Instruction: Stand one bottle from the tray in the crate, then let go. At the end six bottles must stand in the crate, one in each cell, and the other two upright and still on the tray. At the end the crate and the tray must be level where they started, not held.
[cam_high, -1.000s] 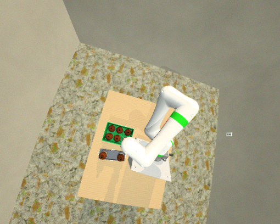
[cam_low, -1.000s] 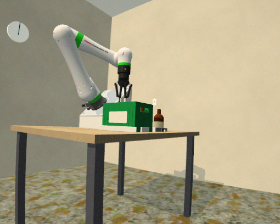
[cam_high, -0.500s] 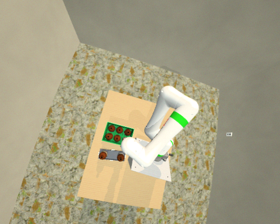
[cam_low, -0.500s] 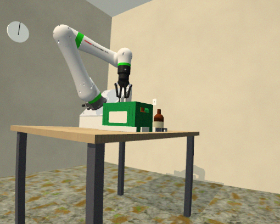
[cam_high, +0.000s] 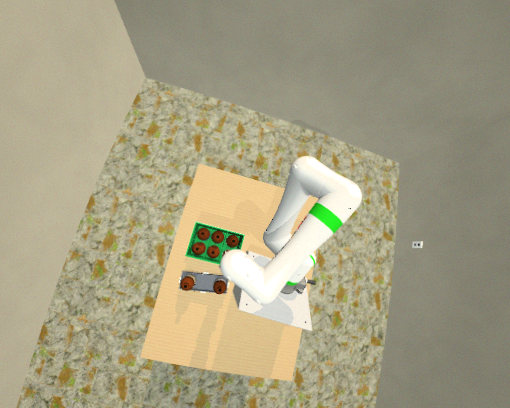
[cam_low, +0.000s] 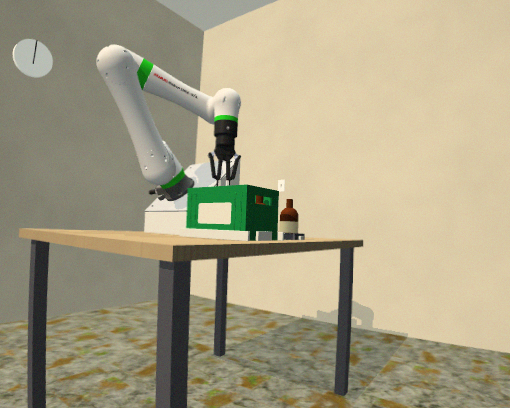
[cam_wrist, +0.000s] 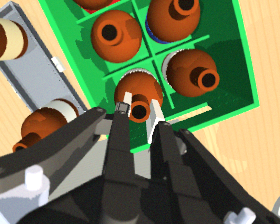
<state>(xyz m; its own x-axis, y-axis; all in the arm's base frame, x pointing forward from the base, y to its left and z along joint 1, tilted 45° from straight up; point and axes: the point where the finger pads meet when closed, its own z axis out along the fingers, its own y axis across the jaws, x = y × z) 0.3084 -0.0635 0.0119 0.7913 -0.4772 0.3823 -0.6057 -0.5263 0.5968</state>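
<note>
Now: the brown bottle 90 mm below my hand. Round my hand: grey tray 190 mm to the left, 170 mm below, 90 mm ahead; then green crate 100 mm below, 90 mm ahead, 40 mm to the right.
</note>
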